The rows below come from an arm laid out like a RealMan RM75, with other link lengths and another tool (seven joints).
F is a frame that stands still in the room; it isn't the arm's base.
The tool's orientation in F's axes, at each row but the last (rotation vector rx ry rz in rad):
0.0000, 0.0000, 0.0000
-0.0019, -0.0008, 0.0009
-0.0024, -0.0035, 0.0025
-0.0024, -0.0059, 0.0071
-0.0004, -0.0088, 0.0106
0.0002, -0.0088, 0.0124
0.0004, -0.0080, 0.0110
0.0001, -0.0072, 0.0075
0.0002, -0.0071, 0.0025
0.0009, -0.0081, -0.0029
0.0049, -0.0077, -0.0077
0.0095, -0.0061, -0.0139
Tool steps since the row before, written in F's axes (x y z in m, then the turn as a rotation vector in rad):
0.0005, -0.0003, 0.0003, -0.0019, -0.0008, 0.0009
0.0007, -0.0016, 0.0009, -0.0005, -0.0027, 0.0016
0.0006, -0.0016, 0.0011, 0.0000, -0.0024, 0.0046
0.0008, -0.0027, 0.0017, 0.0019, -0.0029, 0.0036
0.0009, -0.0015, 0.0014, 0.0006, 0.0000, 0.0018
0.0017, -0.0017, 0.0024, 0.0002, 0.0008, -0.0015
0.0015, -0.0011, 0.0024, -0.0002, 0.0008, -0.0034
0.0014, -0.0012, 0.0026, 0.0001, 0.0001, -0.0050
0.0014, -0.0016, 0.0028, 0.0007, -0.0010, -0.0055
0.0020, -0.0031, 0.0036, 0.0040, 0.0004, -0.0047
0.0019, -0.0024, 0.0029, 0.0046, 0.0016, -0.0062
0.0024, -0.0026, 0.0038, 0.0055, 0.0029, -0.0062
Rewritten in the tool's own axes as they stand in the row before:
0.0005, -0.0003, 0.0003, -0.0019, -0.0008, 0.0009
0.0007, -0.0016, 0.0009, -0.0005, -0.0027, 0.0016
0.0006, -0.0016, 0.0011, 0.0000, -0.0024, 0.0046
0.0008, -0.0027, 0.0017, 0.0019, -0.0029, 0.0036
0.0009, -0.0015, 0.0014, 0.0006, 0.0000, 0.0018
0.0017, -0.0017, 0.0024, 0.0002, 0.0008, -0.0015
0.0015, -0.0011, 0.0024, -0.0002, 0.0008, -0.0034
0.0014, -0.0012, 0.0026, 0.0001, 0.0001, -0.0050
0.0014, -0.0016, 0.0028, 0.0007, -0.0010, -0.0055
0.0020, -0.0031, 0.0036, 0.0040, 0.0004, -0.0047
0.0019, -0.0024, 0.0029, 0.0045, 0.0016, -0.0062
0.0025, -0.0025, 0.0038, 0.0054, 0.0029, -0.0063

